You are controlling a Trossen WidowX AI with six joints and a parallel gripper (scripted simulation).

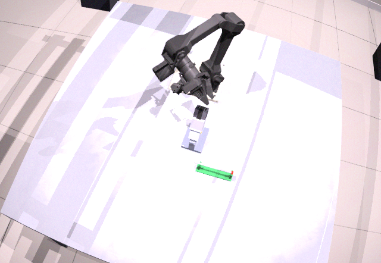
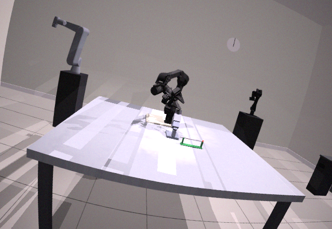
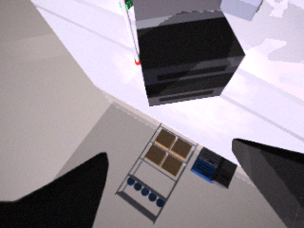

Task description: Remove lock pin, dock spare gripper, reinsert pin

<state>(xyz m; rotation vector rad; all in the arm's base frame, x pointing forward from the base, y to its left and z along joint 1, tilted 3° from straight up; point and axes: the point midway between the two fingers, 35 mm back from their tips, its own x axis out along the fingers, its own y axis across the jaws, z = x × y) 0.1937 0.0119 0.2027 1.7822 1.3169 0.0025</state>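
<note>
Now: the green cradle 17 cm below my gripper tip, 16 cm ahead of it and 9 cm to the left of it. Round my gripper tip: grey mount: 14 cm below, 7 cm ahead, 2 cm to the right; spare gripper: 8 cm below, 4 cm ahead, 2 cm to the right.
</note>
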